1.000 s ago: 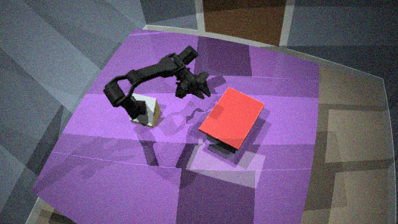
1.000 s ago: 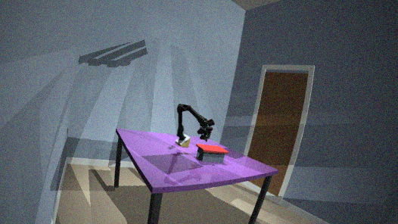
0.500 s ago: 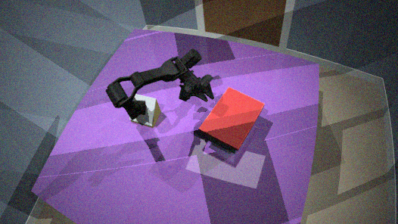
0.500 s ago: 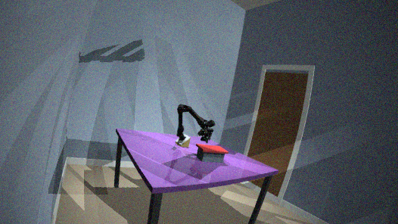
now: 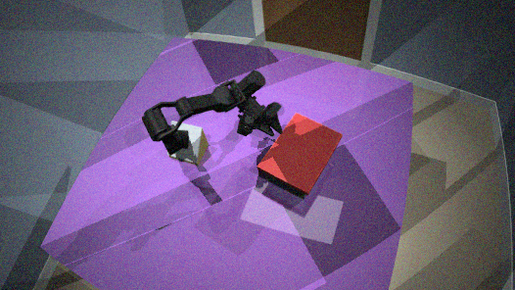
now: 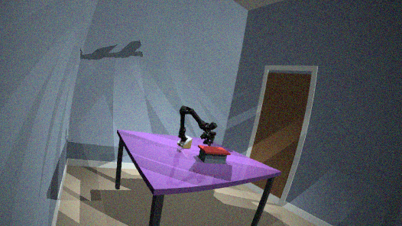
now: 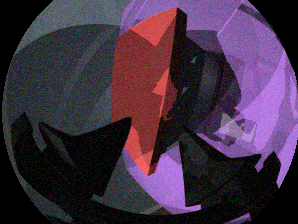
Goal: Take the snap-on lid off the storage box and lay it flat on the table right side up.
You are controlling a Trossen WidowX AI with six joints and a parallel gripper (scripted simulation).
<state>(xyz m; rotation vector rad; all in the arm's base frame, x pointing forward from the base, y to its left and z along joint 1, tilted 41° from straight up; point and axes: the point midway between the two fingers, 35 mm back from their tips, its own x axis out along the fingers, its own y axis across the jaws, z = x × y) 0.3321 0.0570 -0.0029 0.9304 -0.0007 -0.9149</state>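
My gripper tip is 9 cm short of the red lid, 4 cm to the left of it and 1 cm above it. Round my gripper tip: storage box (9 cm ahead, 7 cm below, 4 cm to the right).
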